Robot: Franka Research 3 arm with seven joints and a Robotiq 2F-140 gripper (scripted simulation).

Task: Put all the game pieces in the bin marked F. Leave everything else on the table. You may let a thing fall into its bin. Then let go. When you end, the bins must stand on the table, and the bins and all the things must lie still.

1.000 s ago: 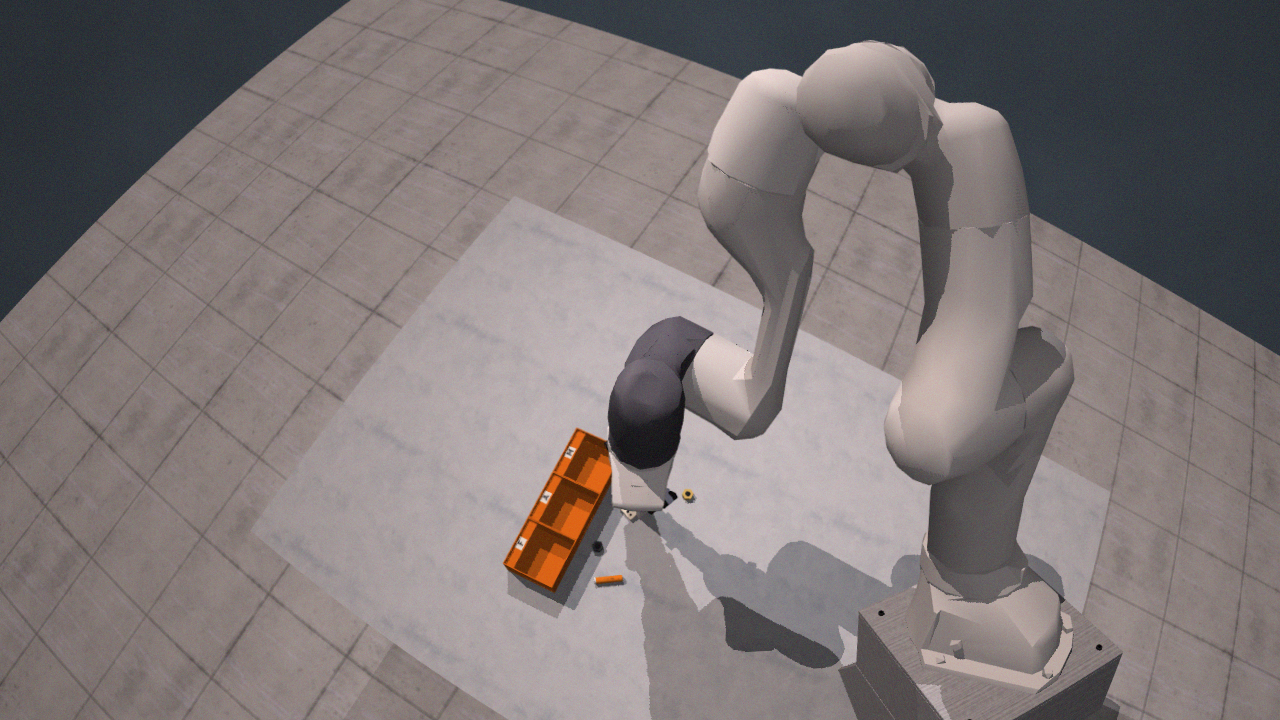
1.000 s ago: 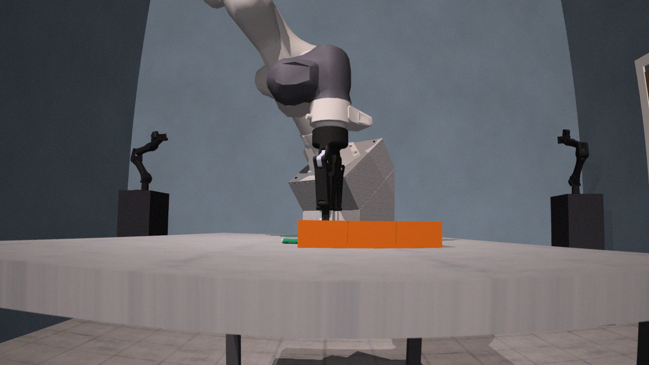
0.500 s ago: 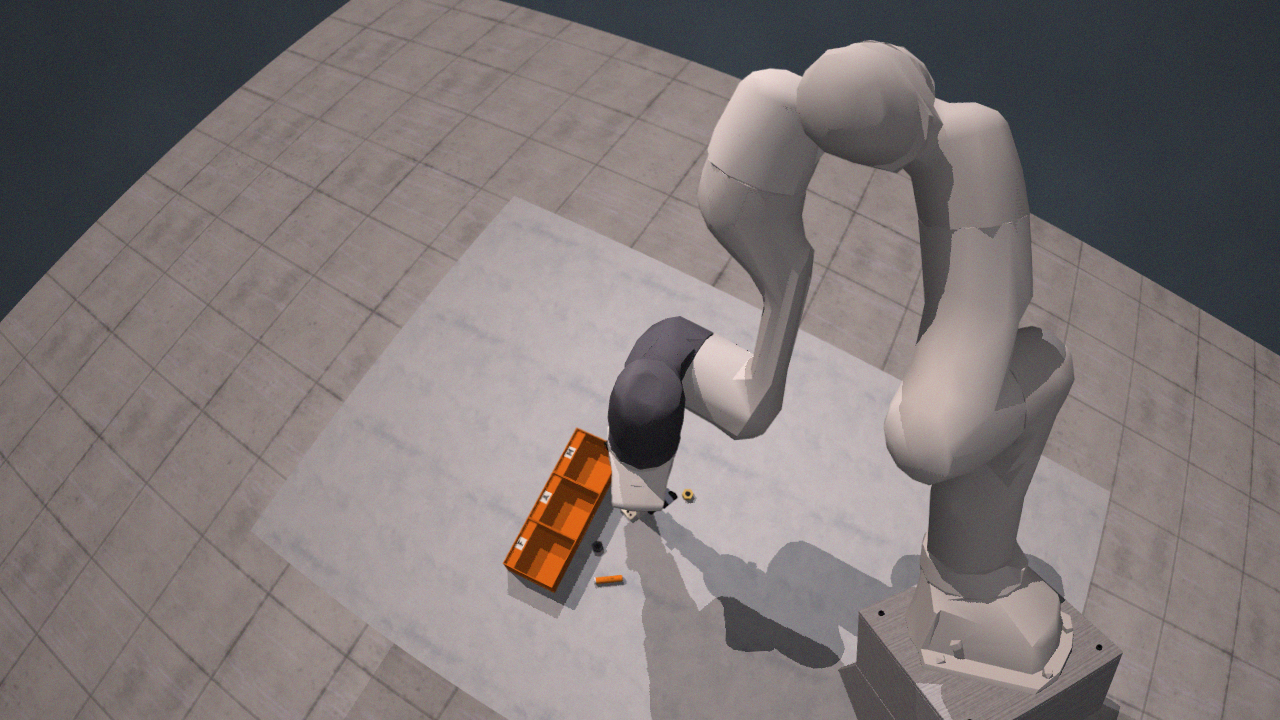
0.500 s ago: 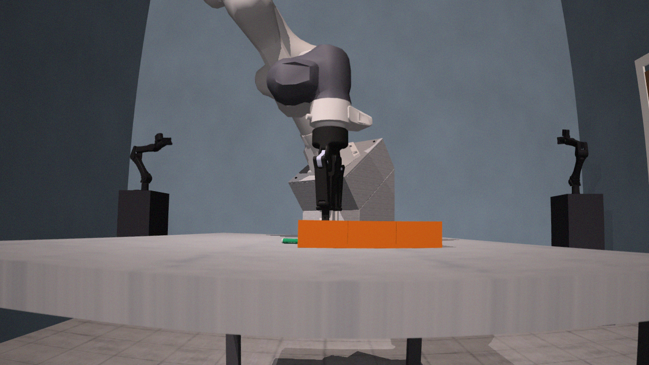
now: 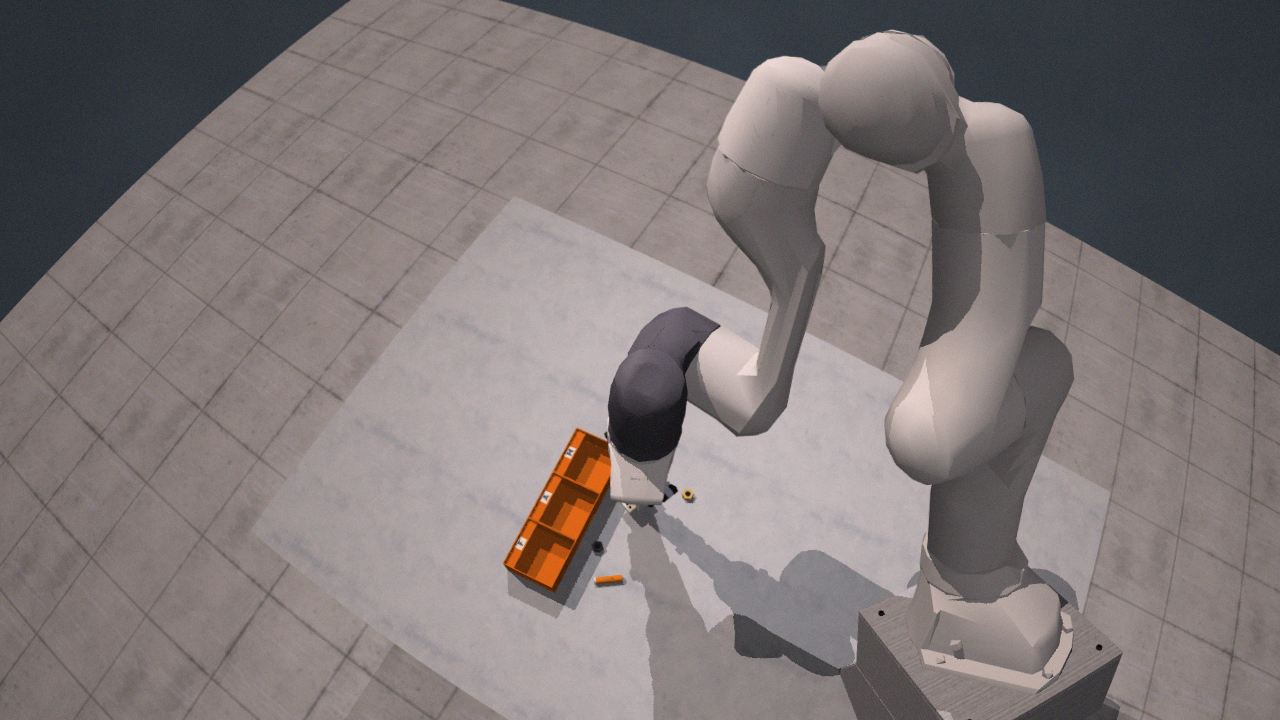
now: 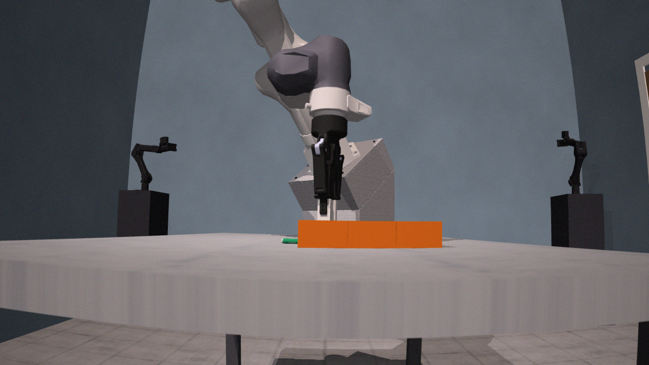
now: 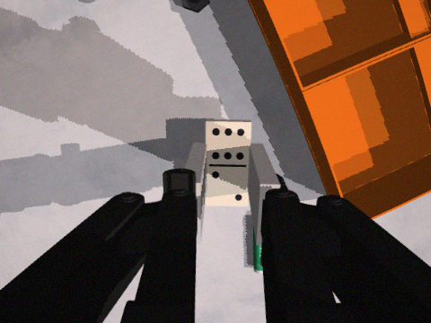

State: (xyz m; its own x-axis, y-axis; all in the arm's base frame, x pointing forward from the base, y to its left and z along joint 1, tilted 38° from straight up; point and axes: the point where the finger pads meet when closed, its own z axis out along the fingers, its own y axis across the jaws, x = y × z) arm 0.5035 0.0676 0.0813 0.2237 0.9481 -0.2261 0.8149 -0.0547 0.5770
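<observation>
My hand is 80 mm short of the orange bin, 80 mm to the right of it and 40 mm above it. Round my hand: green cylinder: 10 mm ahead, 70 mm to the right, 50 mm below; yellow nut: 60 mm behind, 60 mm to the right, 50 mm below; white domino: 30 mm below.
</observation>
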